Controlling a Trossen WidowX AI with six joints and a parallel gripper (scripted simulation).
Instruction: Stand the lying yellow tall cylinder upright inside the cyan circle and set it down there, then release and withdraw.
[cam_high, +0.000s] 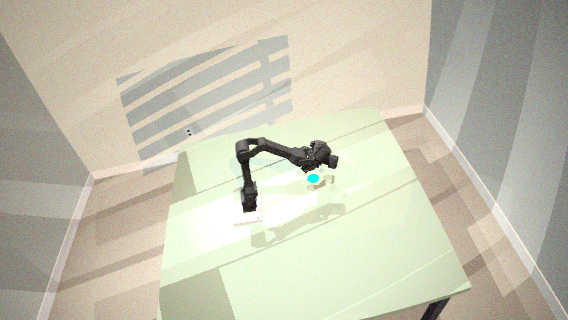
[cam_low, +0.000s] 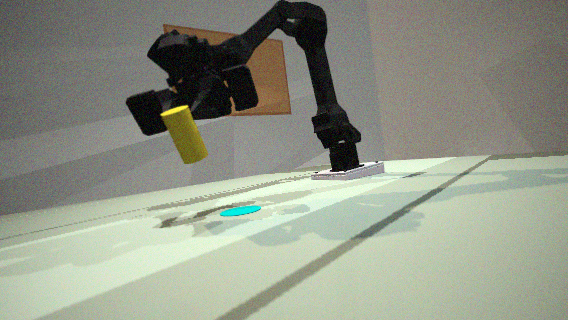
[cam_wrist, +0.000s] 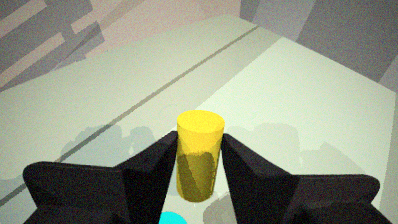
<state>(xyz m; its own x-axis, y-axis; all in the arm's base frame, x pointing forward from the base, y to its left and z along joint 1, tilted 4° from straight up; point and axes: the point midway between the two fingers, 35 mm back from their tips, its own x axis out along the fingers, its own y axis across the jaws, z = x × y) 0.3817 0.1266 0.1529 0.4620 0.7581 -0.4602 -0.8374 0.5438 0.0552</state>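
My gripper tip is now 7 cm past the cyan circle, 2 cm to the left of it and 13 cm above it. Also, from my gripper tip: yellow tall cylinder: 1 cm behind, 2 cm below.
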